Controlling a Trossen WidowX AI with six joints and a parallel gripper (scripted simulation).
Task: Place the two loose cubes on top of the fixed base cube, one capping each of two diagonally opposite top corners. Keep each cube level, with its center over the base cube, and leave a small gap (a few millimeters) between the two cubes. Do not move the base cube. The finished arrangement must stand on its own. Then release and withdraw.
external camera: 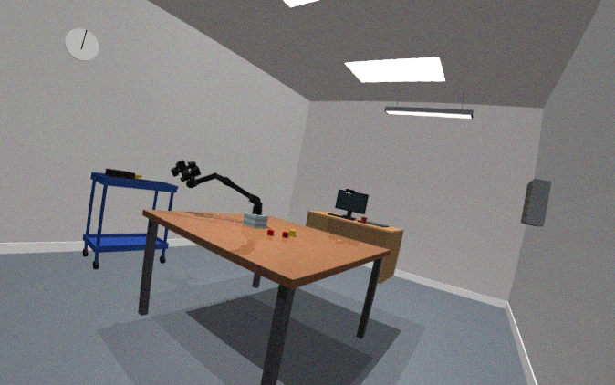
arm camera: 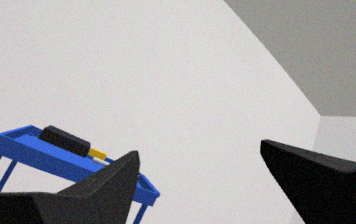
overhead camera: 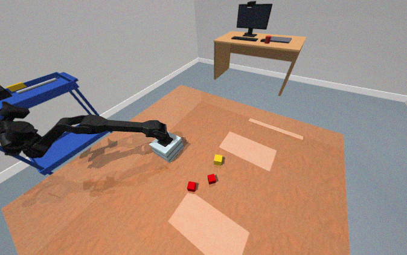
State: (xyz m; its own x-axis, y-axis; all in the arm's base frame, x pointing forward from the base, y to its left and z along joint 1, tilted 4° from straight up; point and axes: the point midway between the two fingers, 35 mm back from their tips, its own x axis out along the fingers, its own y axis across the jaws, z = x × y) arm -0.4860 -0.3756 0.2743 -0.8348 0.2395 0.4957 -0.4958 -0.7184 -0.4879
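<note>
The yellow cube lies 82 cm ahead of my gripper tip, 44 cm to the left of it and 33 cm below it.
</note>
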